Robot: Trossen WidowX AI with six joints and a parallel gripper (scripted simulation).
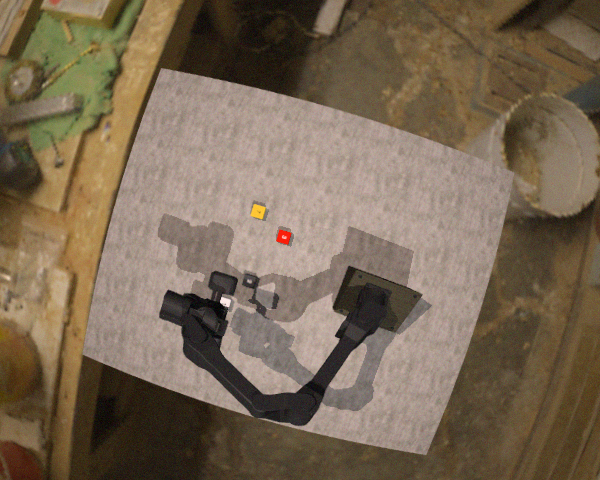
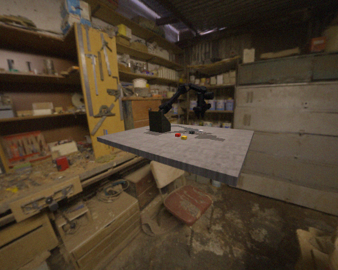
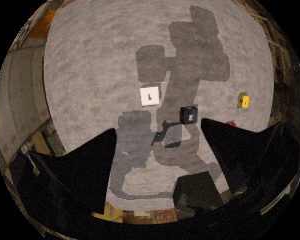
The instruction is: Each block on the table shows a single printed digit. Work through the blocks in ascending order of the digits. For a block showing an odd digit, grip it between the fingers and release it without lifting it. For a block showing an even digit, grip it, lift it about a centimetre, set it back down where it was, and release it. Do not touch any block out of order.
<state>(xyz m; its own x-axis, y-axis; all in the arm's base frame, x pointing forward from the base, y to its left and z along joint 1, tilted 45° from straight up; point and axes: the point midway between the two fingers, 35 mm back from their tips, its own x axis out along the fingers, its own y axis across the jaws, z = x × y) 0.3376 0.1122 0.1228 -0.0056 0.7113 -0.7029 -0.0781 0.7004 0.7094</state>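
Now: gripper tip 11 cm above the white block, 1 cm to the right of it and 1 cm short of it. From my gripper tip the other things lie so: red block: 22 cm to the right, 11 cm below, 8 cm behind; then yellow block: 26 cm to the right, 11 cm below; then dark block: 11 cm below, 8 cm to the right, 4 cm behind.
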